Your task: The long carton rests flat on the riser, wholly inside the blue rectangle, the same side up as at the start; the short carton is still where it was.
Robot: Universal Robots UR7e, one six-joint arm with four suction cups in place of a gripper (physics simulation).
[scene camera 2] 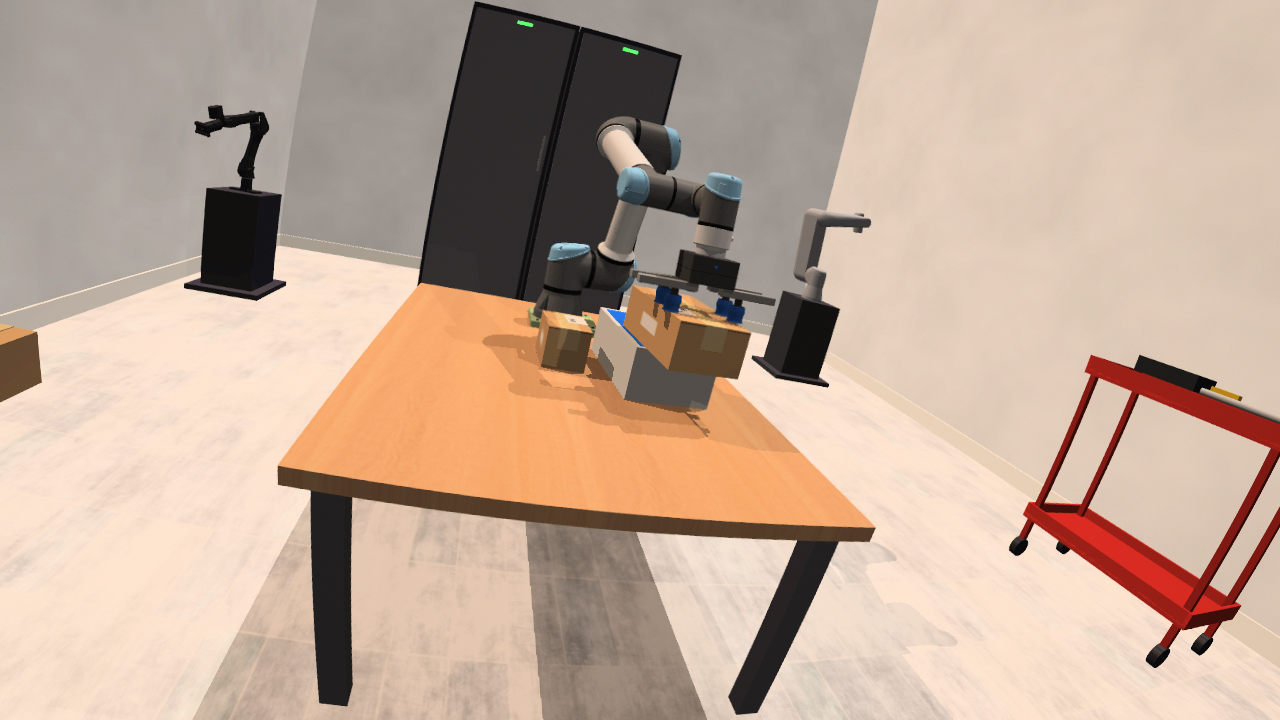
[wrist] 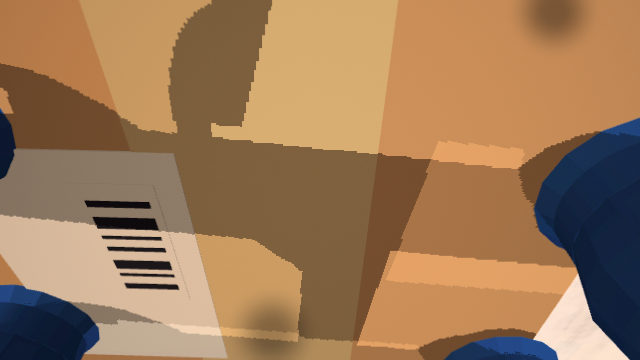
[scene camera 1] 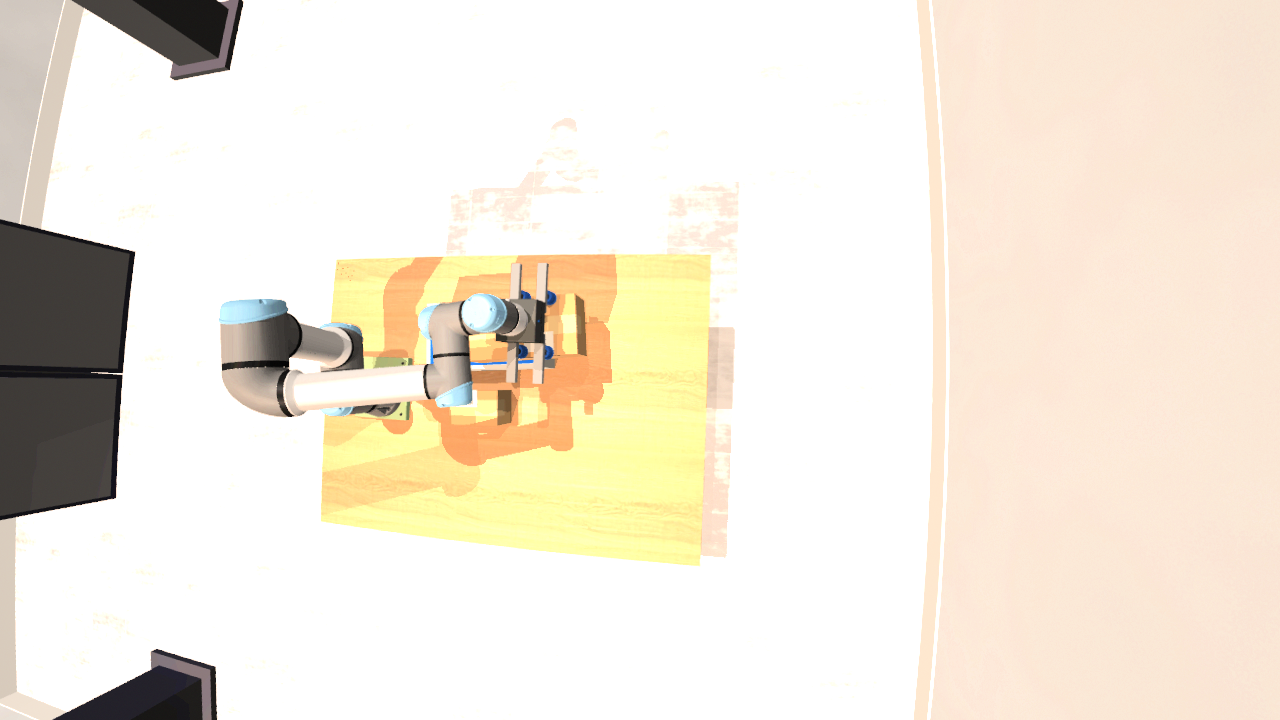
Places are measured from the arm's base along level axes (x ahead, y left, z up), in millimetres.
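Pixels of known places: hand at its tool point: [scene camera 2: 697,313] [wrist: 279,269].
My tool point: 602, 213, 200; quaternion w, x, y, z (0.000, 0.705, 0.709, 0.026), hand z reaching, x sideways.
Behind a point stands the place of what it marks, as x, y, z.
The long carton [scene camera 2: 695,340] {711, 183, 166} [wrist: 320,116] {557, 218, 201} is brown with a white barcode label [wrist: 138,248] {597, 180, 201}. It lies on the grey riser [scene camera 2: 656,380] {582, 170, 34} and sticks out past the riser's near right edge. A corner of the blue rectangle [scene camera 2: 617,320] {356, 106, 101} [scene camera 1: 489,362] shows on the riser top behind the carton. My suction gripper [scene camera 2: 700,300] {602, 213, 200} [scene camera 1: 530,325] {602, 213, 200} sits on the carton's top face, with its blue cups [wrist: 549,205] down against the cardboard. The short carton [scene camera 2: 563,349] {452, -24, 31} stands on the table just left of the riser, apart from the gripper.
The wooden table [scene camera 2: 470,442] {892, -201, -19} [scene camera 1: 640,465] {863, -167, -19} carries everything, and the arm's base [scene camera 2: 566,270] is at its far edge. A tall black cabinet [scene camera 2: 509,155] stands behind it. A black pedestal with a grey fixture [scene camera 2: 799,333] is at the right, and a red cart [scene camera 2: 1097,366] is at the far right.
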